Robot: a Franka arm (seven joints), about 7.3 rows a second.
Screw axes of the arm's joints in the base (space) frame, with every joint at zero. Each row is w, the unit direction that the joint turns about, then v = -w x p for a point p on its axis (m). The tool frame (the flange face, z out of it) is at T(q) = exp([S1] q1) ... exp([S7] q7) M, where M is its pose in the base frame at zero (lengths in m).
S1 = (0, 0, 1, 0, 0, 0)
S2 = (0, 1, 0, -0.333, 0, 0)
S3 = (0, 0, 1, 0, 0, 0)
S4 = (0, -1, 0, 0.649, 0, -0.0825)
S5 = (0, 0, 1, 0, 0, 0)
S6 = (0, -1, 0, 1.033, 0, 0)
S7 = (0, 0, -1, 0, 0.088, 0)
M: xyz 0.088 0 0.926 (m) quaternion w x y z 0 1 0 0
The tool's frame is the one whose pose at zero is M.
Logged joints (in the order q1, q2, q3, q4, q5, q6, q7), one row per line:
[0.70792 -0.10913 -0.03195 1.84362 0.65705 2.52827 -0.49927]
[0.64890 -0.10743 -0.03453 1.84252 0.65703 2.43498 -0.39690]
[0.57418 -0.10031 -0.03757 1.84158 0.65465 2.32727 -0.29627]
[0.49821 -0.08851 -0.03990 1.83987 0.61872 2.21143 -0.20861]
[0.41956 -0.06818 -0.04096 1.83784 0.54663 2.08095 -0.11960]
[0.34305 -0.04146 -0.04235 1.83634 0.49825 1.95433 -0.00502]
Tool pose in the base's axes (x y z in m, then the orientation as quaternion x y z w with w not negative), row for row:
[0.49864 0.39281 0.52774 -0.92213 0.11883 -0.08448 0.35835]
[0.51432 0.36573 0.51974 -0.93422 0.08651 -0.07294 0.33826]
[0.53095 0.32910 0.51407 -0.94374 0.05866 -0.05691 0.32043]
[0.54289 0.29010 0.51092 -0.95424 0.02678 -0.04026 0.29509]
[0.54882 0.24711 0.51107 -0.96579 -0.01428 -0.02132 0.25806]
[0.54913 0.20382 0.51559 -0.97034 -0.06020 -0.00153 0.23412]
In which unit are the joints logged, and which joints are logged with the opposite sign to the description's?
The joints are logged in radians. Opposite sign: q2, q4, q7.
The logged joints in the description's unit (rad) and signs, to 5 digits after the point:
[0.70792 0.10913 -0.03195 -1.84362 0.65705 2.52827 0.49927]
[0.64890 0.10743 -0.03453 -1.84252 0.65703 2.43498 0.39690]
[0.57418 0.10031 -0.03757 -1.84158 0.65465 2.32727 0.29627]
[0.49821 0.08851 -0.03990 -1.83987 0.61872 2.21143 0.20861]
[0.41956 0.06818 -0.04096 -1.83784 0.54663 2.08095 0.11960]
[0.34305 0.04146 -0.04235 -1.83634 0.49825 1.95433 0.00502]

